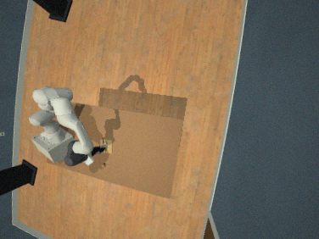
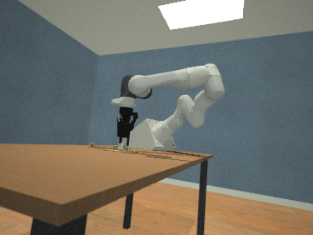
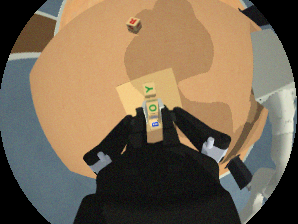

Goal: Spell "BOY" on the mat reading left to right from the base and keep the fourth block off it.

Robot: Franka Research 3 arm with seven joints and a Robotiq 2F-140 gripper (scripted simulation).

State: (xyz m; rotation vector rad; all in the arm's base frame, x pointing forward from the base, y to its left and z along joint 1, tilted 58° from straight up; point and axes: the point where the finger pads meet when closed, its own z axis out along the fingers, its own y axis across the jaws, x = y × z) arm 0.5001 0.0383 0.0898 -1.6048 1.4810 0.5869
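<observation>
My gripper is now 4 cm above the mat.
</observation>
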